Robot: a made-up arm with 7 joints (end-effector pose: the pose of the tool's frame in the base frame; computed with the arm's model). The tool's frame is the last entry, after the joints.
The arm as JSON. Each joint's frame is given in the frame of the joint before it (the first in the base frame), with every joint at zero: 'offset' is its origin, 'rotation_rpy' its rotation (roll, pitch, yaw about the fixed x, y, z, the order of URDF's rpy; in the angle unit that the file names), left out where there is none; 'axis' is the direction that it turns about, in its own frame. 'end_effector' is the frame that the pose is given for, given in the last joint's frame.
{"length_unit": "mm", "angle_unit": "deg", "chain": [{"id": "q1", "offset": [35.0, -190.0, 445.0], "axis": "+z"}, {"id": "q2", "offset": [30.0, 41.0, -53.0], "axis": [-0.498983, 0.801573, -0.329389]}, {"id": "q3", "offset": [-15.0, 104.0, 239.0], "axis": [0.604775, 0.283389, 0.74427]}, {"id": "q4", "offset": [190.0, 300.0, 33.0], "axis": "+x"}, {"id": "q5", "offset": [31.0, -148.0, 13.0], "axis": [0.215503, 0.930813, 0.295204]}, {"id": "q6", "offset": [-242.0, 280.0, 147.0], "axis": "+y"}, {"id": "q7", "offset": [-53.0, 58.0, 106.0], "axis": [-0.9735, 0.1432, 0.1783]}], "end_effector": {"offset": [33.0, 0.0, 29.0], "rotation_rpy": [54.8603, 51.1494, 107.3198]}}
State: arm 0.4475 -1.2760 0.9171 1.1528 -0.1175 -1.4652 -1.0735
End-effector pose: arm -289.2 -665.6 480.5 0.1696 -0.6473 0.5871 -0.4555
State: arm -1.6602 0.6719 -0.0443 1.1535 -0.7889 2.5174 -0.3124
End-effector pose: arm 596.1 -701.3 446.0 0.2130 0.8498 -0.2875 0.3871
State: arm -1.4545 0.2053 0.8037 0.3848 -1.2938 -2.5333 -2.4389
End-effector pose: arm 786.2 -107.1 759.1 0.2409 -0.8778 0.0508 0.4110
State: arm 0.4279 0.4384 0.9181 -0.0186 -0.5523 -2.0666 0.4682
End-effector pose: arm -326.9 353.2 834.8 0.9043 -0.2434 -0.1782 0.3022
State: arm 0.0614 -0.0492 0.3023 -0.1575 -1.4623 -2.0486 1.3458
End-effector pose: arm 122.4 556.4 453.5 0.7140 -0.1055 -0.4250 -0.5463
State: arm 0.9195 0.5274 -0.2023 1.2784 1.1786 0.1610 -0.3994
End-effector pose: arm 289.9 221.2 718.7 0.2616 -0.4122 -0.5211 -0.7001
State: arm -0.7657 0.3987 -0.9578 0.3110 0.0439 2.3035 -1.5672
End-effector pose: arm 668.8 -178.9 455.4 0.3002 0.8330 -0.1179 -0.4496
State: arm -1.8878 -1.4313 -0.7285 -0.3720 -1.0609 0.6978 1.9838
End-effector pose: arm 425.2 -204.2 826.7 0.1173 0.5942 0.4194 -0.6762
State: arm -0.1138 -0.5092 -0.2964 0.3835 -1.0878 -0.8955 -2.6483
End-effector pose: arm 121.2 471.8 683.8 0.0268 0.4193 0.6727 -0.6090
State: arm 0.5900 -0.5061 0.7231 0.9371 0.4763 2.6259 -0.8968
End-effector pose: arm -219.9 -210.7 935.1 0.5832 0.2898 -0.7582 -0.0320
